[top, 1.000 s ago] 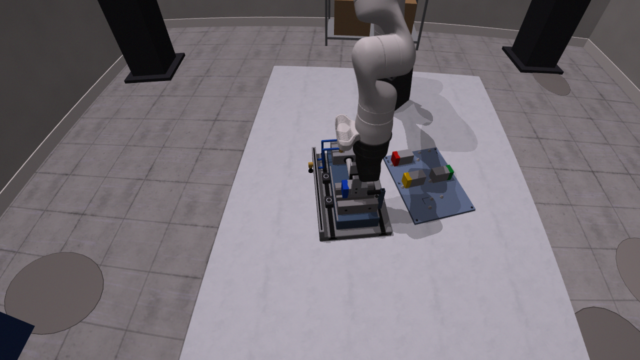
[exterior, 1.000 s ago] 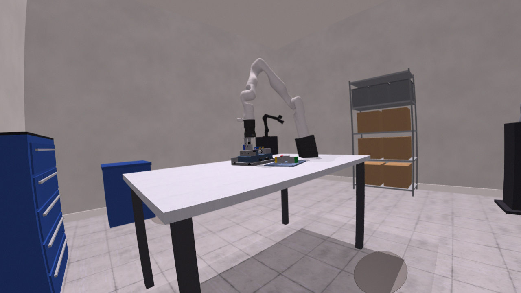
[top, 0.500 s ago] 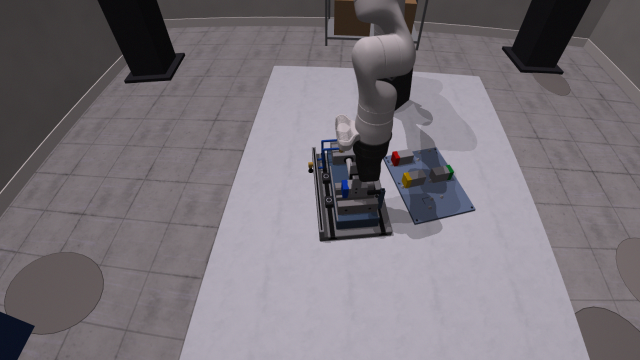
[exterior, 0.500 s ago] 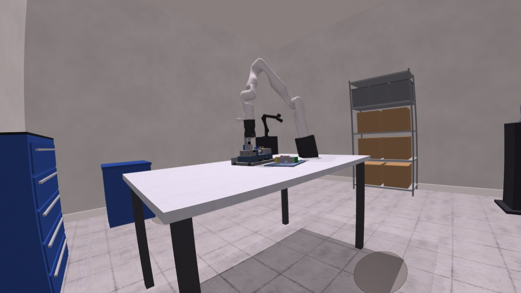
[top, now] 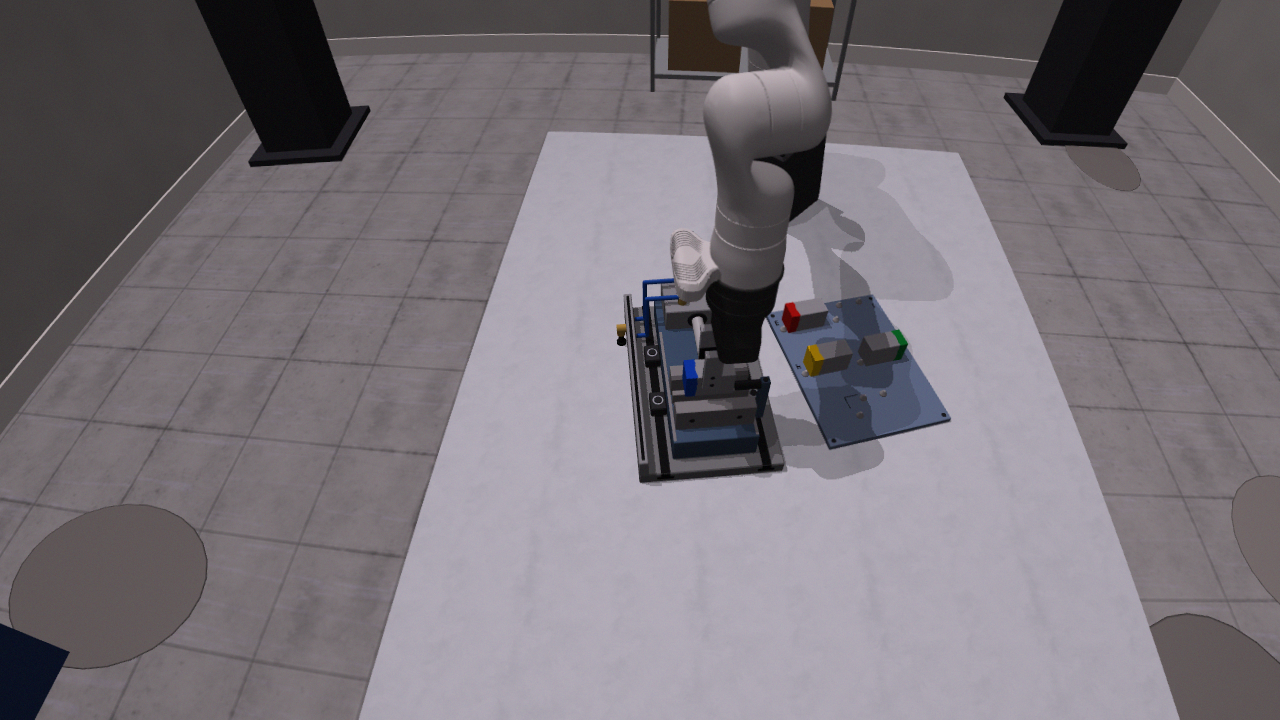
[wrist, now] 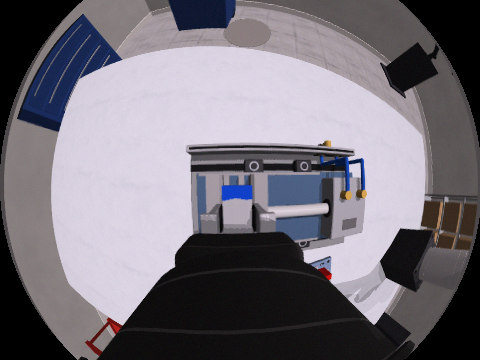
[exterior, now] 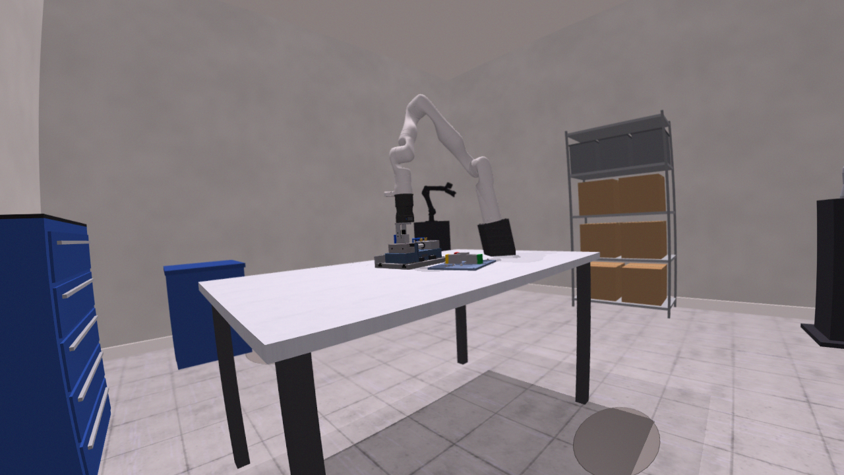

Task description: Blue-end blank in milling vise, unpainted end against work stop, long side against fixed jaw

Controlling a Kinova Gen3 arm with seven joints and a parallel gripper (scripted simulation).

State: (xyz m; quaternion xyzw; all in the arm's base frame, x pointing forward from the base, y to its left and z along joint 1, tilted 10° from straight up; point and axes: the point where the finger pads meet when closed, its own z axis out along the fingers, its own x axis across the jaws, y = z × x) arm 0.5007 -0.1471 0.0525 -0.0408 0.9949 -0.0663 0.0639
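Now: hand 20 mm above the blue-ended blank. The rest, counted from my hand: vise base rail (70 mm behind, 90 mm to the right, 100 mm below); then work stop rod (10 mm behind, 50 mm to the left, 50 mm below); then fixed jaw (30 mm ahead, 10 mm to the left, 60 mm below).
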